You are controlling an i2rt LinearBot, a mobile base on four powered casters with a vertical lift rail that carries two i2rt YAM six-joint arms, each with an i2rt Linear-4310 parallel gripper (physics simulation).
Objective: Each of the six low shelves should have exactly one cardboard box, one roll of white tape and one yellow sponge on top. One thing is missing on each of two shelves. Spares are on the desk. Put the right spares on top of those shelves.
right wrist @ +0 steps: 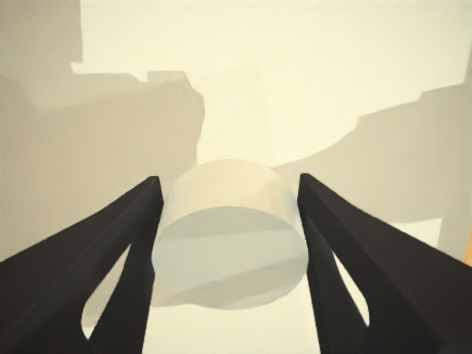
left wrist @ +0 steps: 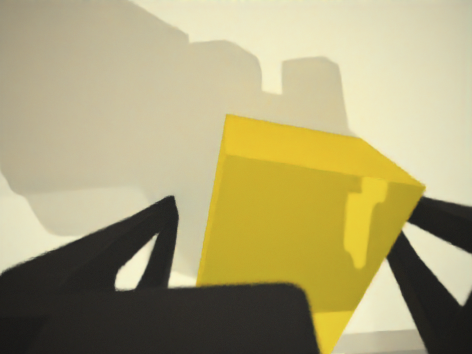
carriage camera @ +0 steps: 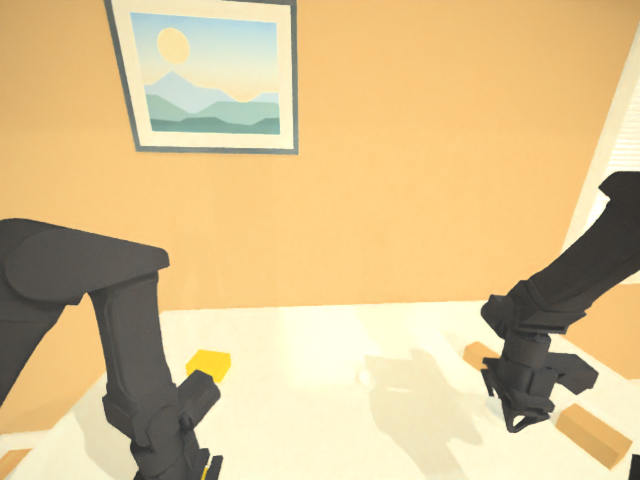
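Note:
My left gripper (carriage camera: 209, 467) (left wrist: 270, 200) is open over a yellow sponge (carriage camera: 205, 473) (left wrist: 290, 225) on the white desk (carriage camera: 310, 423). In the left wrist view the sponge spans much of the gap, close to the right-hand finger and apart from the left-hand one. My right gripper (carriage camera: 515, 424) (right wrist: 229, 188) is shut on a white tape roll (right wrist: 230, 255), one finger on each side. Another yellow sponge (carriage camera: 208, 364) lies behind the left wrist. A white roll (carriage camera: 365, 378) is faint near the desk's middle. The low shelves do not show clearly.
A cardboard box (carriage camera: 478, 354) lies behind the right gripper and another box (carriage camera: 594, 435) to its right in the picture. The orange wall (carriage camera: 413, 206) with a framed picture (carriage camera: 217, 142) rises behind the desk. A window stands at the right edge.

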